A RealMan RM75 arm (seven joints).
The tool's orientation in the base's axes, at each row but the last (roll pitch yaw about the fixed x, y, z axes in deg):
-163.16, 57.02, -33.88
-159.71, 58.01, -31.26
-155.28, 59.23, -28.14
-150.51, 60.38, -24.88
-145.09, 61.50, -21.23
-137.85, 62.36, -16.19
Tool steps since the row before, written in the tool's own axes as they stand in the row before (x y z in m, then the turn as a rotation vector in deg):
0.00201, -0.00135, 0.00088, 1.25, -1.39, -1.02
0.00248, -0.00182, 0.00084, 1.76, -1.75, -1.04
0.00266, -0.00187, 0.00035, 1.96, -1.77, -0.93
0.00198, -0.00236, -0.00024, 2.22, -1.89, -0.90
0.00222, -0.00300, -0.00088, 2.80, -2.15, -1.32
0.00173, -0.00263, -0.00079, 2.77, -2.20, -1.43
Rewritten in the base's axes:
0.00146, 0.00089, -0.00193, 2.10, -0.16, -0.30
0.00205, 0.00110, -0.00219, 2.61, -0.09, -0.65
0.00242, 0.00080, -0.00205, 2.66, -0.04, -0.87
0.00278, 0.00084, -0.00104, 2.85, 0.00, -1.08
0.00369, 0.00066, -0.00079, 3.50, -0.28, -1.36
0.00317, 0.00056, -0.00044, 3.58, -0.34, -1.28

